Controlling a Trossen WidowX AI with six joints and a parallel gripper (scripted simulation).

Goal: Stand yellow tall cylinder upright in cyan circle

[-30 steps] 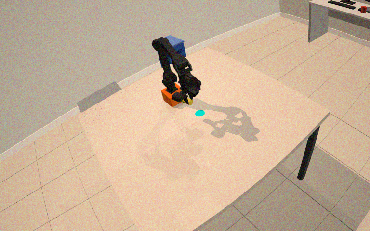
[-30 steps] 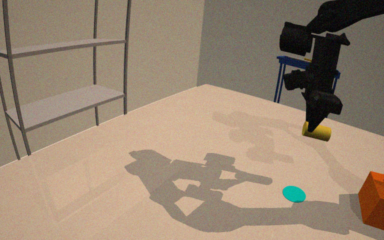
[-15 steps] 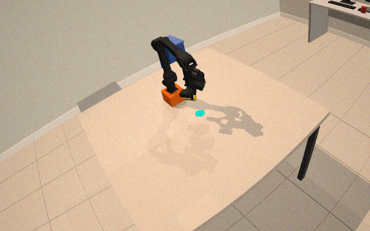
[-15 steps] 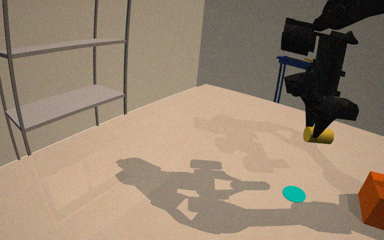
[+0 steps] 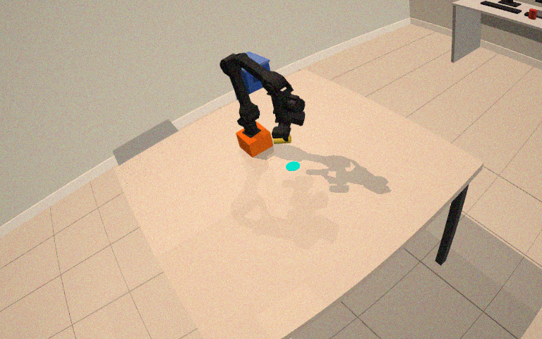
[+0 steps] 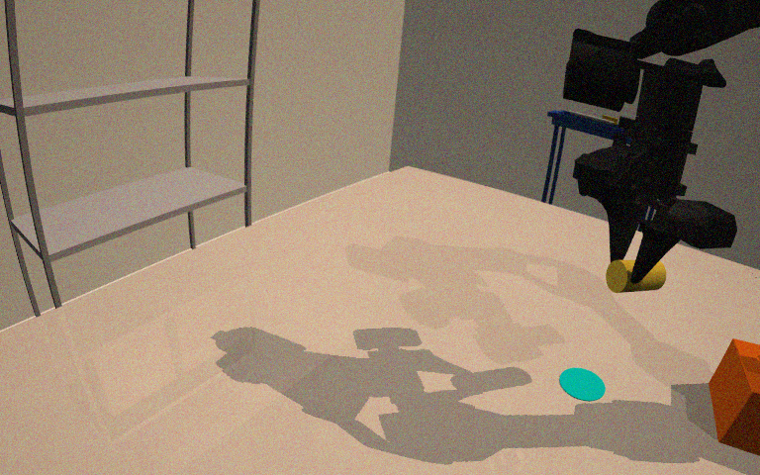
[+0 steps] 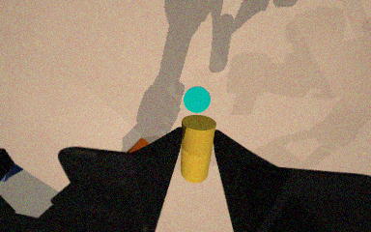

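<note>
Now: the cyan circle 140 mm below my gripper tip. Also, from my gripper tip: yellow tall cylinder: 20 mm behind, 10 mm to the right.
</note>
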